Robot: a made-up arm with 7 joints.
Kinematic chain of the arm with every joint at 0, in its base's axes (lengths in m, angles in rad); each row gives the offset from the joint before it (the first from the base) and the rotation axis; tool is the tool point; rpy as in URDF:
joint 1: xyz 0 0 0.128 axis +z
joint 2: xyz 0 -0.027 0.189 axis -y
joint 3: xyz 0 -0.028 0.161 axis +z
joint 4: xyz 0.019 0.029 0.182 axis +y
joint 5: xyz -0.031 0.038 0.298 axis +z
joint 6: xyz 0 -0.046 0.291 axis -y
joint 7: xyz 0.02 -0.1 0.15 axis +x
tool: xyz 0 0 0 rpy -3.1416 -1.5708 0
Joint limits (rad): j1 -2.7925..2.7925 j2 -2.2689..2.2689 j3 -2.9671..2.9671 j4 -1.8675..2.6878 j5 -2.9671..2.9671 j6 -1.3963..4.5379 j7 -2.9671..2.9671
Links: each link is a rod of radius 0.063 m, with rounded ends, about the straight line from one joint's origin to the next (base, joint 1, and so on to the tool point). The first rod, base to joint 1, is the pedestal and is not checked.
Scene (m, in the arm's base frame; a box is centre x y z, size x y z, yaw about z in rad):
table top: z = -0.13
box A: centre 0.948 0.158 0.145 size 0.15 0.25 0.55 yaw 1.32
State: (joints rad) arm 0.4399 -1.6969 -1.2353 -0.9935 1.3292 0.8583 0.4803
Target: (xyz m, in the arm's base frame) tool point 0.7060 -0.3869 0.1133
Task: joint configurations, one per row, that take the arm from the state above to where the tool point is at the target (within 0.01 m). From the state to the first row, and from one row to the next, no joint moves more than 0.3 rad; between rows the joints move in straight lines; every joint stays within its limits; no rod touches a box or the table.
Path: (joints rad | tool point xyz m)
1: 0.3689 -1.6640 -1.1596 -1.1683 1.6028 0.8512 0.3792 | 0.5292 0.7051 0.5062
2: 0.2979 -1.6311 -1.0840 -1.3431 1.8764 0.8441 0.2782 | 0.4724 0.6831 0.5606
3: 0.2269 -1.5981 -1.0083 -1.5179 2.1500 0.8370 0.1771 | 0.3952 0.6578 0.6085
4: 0.1559 -1.5652 -0.9326 -1.6927 2.4236 0.8299 0.0761 | 0.2990 0.6266 0.6440
5: 0.0849 -1.5323 -0.8570 -1.8675 2.6972 0.8228 -0.0250 | 0.1881 0.5881 0.6595
6: -0.1514 -1.7165 -0.7993 -1.7495 2.5523 0.7853 0.0997 | 0.4720 0.4778 0.6539
7: -0.3877 -1.9006 -0.7417 -1.6314 2.4075 0.7478 0.2245 | 0.6995 0.2590 0.5911
8: -0.6240 -2.0848 -0.6841 -1.5134 2.2626 0.7104 0.3492 | 0.8200 -0.0303 0.4734
9: -0.8603 -2.2689 -0.6265 -1.3954 2.1178 0.6729 0.4739 | 0.8082 -0.3306 0.3095
10: -0.8600 -2.2689 -0.7336 -1.3024 1.9082 0.9203 0.4755 | 0.7974 -0.3642 0.2320
11: -0.8596 -2.2689 -0.8407 -1.2094 1.6986 1.1678 0.4771 | 0.7714 -0.3870 0.1767
12: -0.8593 -2.2689 -0.9479 -1.1163 1.4889 1.4152 0.4787 | 0.7390 -0.3948 0.1398
13: -0.8590 -2.2689 -1.0550 -1.0233 1.2793 1.6627 0.4803 | 0.7060 -0.3869 0.1133

